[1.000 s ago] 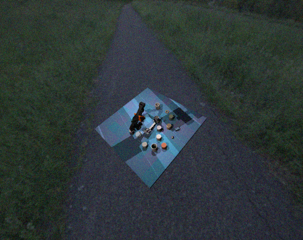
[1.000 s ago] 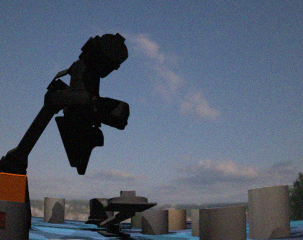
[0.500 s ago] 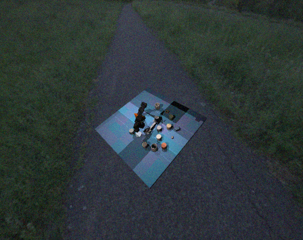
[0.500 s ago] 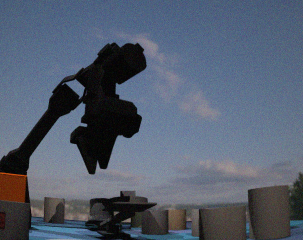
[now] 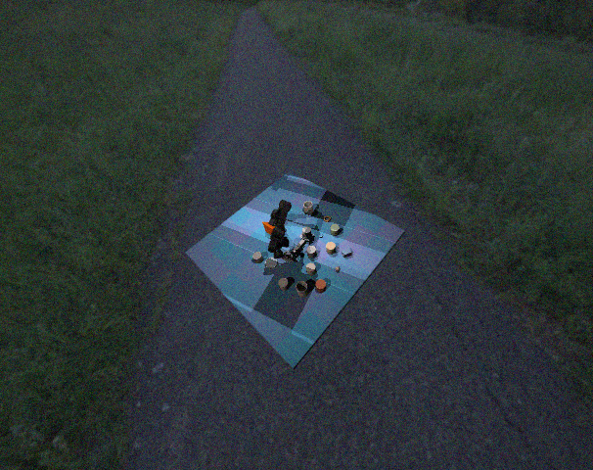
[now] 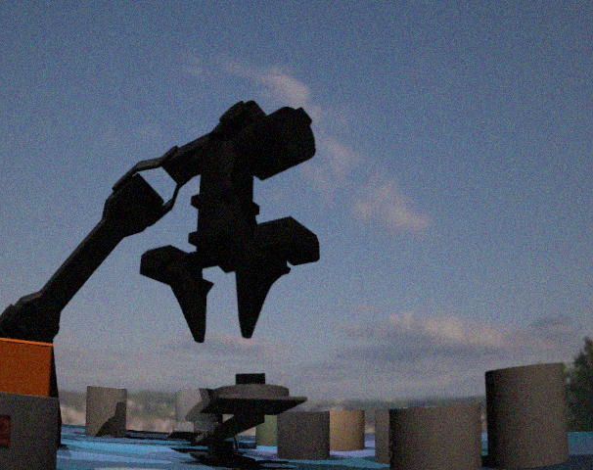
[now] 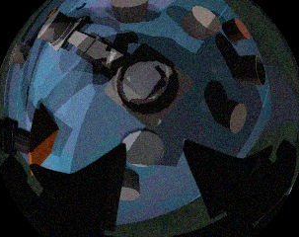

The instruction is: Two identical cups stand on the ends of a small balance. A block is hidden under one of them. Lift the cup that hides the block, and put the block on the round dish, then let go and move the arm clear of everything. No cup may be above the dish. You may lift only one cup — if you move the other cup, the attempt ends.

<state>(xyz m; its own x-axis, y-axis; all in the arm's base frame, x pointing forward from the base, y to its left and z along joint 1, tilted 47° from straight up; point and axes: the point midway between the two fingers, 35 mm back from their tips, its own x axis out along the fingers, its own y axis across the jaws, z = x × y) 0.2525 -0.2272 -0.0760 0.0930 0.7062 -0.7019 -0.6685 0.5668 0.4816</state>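
Now: the block 4 cm ahead of my gripper tip, 4 cm to the left of it and 5 cm below it. From my gripper tip the other things lie so: balance beam (4 cm ahead, 16 cm to the left, 11 cm below); round dish (7 cm behind, 5 cm to the right, 13 cm below); balance (3 cm ahead, 16 cm to the left, 9 cm below).
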